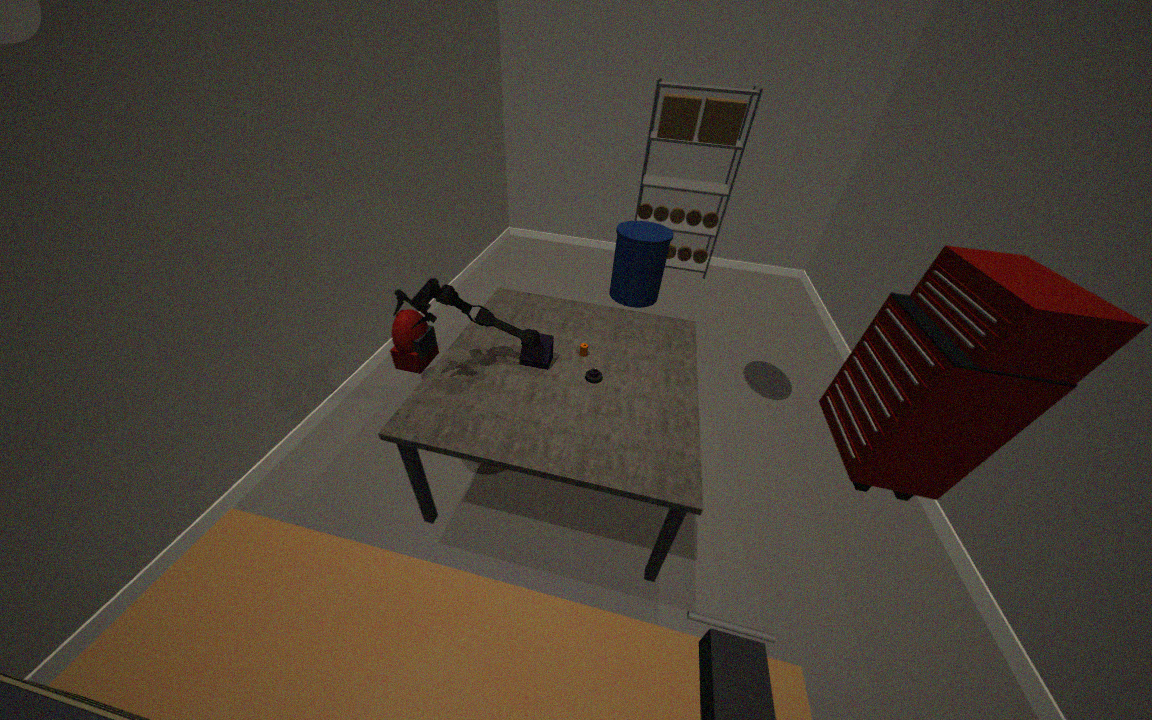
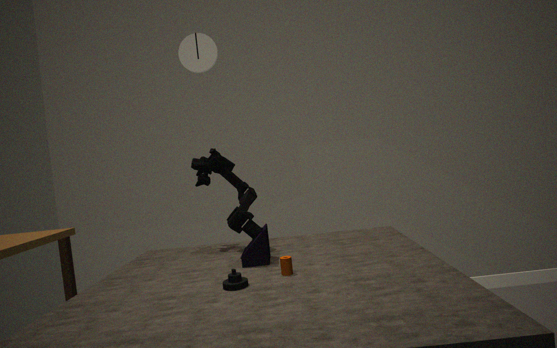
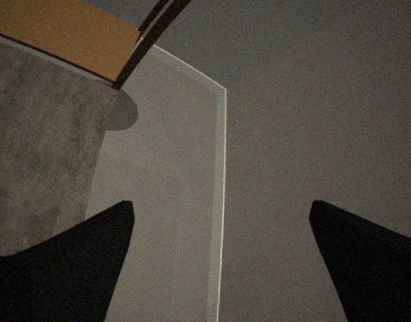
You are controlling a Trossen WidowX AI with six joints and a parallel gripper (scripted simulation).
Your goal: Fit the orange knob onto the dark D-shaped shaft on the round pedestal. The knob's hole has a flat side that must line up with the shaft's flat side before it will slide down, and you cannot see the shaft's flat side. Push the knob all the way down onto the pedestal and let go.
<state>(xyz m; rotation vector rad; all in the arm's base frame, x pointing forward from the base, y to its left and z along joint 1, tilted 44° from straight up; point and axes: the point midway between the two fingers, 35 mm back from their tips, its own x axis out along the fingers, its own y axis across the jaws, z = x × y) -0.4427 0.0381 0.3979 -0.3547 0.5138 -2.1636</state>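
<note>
Right now my gripper tip is 760 mm short of the orange knob, 340 mm to the right of it and 320 mm above it. From my gripper tip the other things lie so: dark round pedestal (820 mm ahead, 160 mm to the left, 310 mm below).
</note>
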